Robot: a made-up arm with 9 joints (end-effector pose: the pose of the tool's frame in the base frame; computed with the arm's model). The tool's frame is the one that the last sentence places. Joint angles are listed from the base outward.
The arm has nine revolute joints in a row. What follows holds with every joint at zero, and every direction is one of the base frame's. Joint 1 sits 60 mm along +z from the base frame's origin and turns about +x. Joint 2 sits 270 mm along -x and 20 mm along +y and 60 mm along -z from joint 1 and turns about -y. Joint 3 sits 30 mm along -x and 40 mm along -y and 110 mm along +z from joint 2 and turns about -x. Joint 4 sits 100 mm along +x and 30 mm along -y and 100 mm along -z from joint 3 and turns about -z. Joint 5 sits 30 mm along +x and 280 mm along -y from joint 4 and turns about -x. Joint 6 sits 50 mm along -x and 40 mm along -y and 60 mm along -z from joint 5 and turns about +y. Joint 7 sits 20 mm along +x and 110 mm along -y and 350 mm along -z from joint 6 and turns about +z. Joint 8 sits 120 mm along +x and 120 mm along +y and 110 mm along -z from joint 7 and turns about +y. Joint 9 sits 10 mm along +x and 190 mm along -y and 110 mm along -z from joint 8 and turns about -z. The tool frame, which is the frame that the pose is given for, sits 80 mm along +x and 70 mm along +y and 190 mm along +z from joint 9; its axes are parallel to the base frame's.
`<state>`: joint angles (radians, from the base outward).
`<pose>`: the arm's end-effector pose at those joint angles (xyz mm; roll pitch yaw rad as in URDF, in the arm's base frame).
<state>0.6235 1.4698 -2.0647 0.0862 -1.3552 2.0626 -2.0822 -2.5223 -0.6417</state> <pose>-145.6 660.5 -109.3 3.1100 0.1598 -2.5691</pose>
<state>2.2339 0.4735 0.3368 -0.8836 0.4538 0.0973 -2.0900 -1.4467 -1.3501</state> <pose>337.8 392.8 -477.7 -0.0403 -0.0494 -0.8401</pose>
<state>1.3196 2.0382 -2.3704 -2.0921 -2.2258 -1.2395 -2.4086 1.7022 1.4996</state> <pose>-370.6 373.8 -275.9 -1.1949 0.4785 -0.6259</pose>
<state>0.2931 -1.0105 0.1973 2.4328 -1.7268 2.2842 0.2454 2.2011 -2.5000</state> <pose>-329.0 541.6 -238.7 -2.0684 -0.2186 -0.5577</pose>
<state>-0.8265 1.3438 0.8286 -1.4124 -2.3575 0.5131 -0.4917 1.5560 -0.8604</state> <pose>-562.6 -112.7 -126.7 2.8591 0.5023 2.4311</pose>
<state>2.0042 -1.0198 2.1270 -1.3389 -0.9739 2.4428 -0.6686 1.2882 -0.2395</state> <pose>672.1 39.2 236.9 3.1264 -0.6347 -0.6412</pose>
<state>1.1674 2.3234 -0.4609 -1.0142 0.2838 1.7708 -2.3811 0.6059 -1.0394</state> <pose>-398.5 -472.5 -410.9 1.1148 0.4109 -1.7796</pose>
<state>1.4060 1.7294 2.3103 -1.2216 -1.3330 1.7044 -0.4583 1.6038 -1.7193</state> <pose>-994.7 129.0 63.1 -2.3458 -0.2725 0.5603</pose>
